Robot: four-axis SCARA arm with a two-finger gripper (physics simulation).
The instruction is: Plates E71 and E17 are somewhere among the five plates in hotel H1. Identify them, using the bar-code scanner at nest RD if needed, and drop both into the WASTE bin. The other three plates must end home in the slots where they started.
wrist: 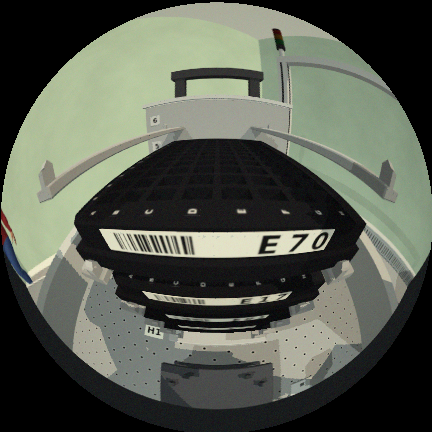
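Frame: origin at the arm's base, x ahead, y left, z up, level; centimetres.
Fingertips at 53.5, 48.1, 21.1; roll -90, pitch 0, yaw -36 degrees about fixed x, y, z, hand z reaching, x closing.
Note:
A point is followed by its place in that frame, as x, y, z.
Plate E70 (215, 243), black with a white bar-code label, fills the middle of the wrist view in hotel H1 (218, 117) @(56.1, 51.3, 25.6). Plate E17 (217, 298) @(48.5, 41.2, 20.6) lies in the slot below it, its label readable. Two more black plates, one (217, 318) @(48.5, 41.2, 17.7) above the other (216, 328) @(48.4, 41.1, 14.8), lie lower, their codes too squashed to read. My gripper (217, 206) @(53.5, 48.1, 21.1) is open; its fingers reach in below E70, one at each side, with tips and pads hidden by that plate. Whether they touch E17 is hidden. The WASTE bin does not show.
Empty ledges of a higher slot (115, 152) (327, 152) spread above E70 on both sides. The H1 tag (153, 331) @(40.8, 47.3, 1.3) is on the perforated deck. A dark block (217, 385) @(44.5, 35.7, 7.3) stands in front at the bottom. A signal lamp (278, 40) @(100.7, 69.7, 73.6) and a frame post (285, 85) @(100.4, 69.0, 44.9) stand behind right.

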